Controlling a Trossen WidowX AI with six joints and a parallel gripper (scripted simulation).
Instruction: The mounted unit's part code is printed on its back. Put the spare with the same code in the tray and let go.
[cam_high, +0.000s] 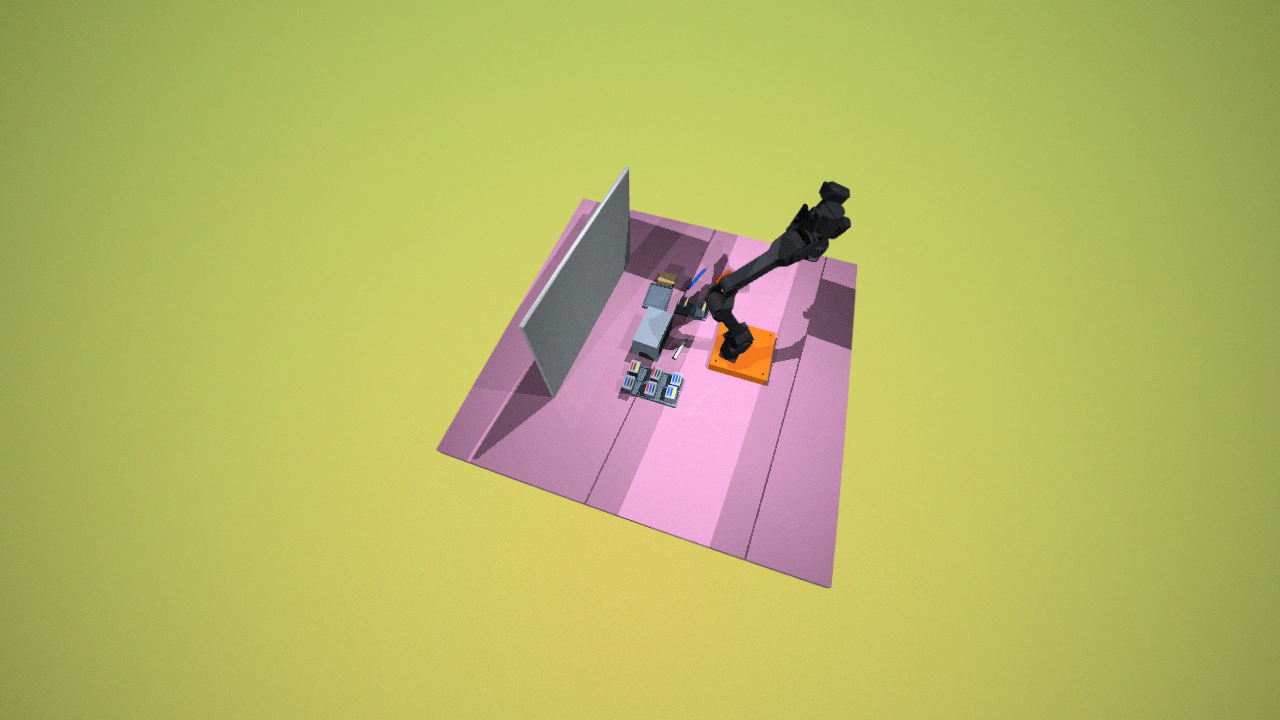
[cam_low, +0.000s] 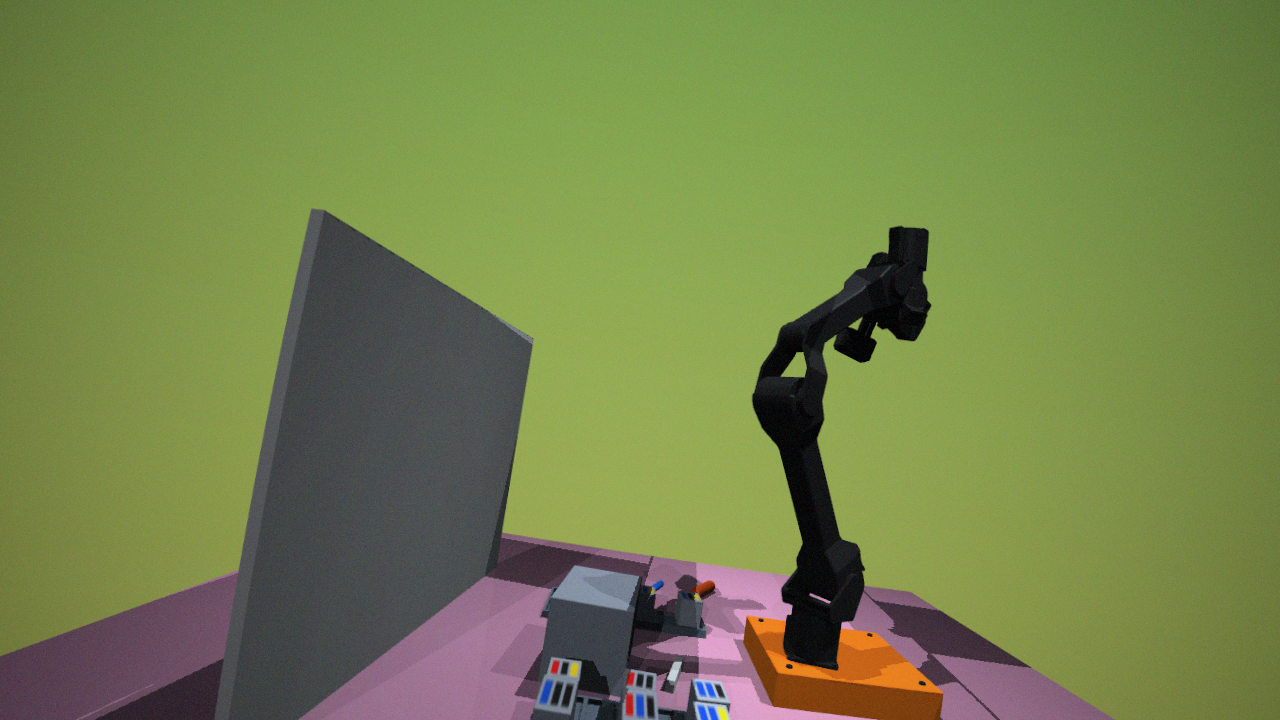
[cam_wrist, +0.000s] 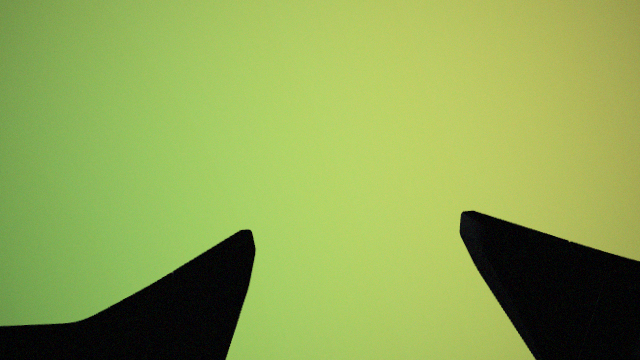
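My gripper tip is 30 cm short of the grey spare block, 49 cm to the right of it and 53 cm above it. From my gripper tip the other things lie so: small rack 24 cm ahead, 14 cm to the left, 56 cm below; then grey box 31 cm ahead, 34 cm to the left, 52 cm below; then blue pen 30 cm ahead, 2 cm to the right, 56 cm below.
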